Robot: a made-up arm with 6 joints.
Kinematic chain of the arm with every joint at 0, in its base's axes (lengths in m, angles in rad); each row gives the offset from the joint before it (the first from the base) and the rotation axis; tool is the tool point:
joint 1: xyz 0 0 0.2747 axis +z
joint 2: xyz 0 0 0 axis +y
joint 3: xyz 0 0 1.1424 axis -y
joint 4: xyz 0 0 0 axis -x
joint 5: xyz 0.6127 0 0 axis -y
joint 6: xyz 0 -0.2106 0 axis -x
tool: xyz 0 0 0
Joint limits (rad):
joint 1: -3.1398..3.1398
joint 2: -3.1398..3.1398
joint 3: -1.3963..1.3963
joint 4: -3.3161..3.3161
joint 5: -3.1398..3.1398
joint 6: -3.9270..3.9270
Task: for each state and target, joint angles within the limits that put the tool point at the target. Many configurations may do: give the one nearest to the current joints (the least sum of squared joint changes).
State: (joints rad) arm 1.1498 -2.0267 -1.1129 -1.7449 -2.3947 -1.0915
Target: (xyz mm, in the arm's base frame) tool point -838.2 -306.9 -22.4
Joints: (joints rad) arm 0.4579 -2.4893 -0.3134 -2.0401 -2.3947 -1.0915
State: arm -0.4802 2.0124 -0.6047 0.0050 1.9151 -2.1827
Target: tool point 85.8 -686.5 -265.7
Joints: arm -1.1373 1.7036 -0.7385 -0.0330 1.9151 -2.1827
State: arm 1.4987 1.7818 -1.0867 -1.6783 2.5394 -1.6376
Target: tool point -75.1 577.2 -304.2
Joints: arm 1.6262 1.7676 -0.4671 -1.7764 2.5394 -1.6376
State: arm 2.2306 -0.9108 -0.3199 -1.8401 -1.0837 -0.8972
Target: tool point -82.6 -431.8 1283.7
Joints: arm 1.6415 -0.9754 -0.0776 -2.1365 -1.0837 -0.8972
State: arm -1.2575 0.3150 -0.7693 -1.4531 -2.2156 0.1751
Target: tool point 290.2 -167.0 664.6
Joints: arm -0.6380 0.5145 -1.0934 -1.7555 -2.2156 0.1751
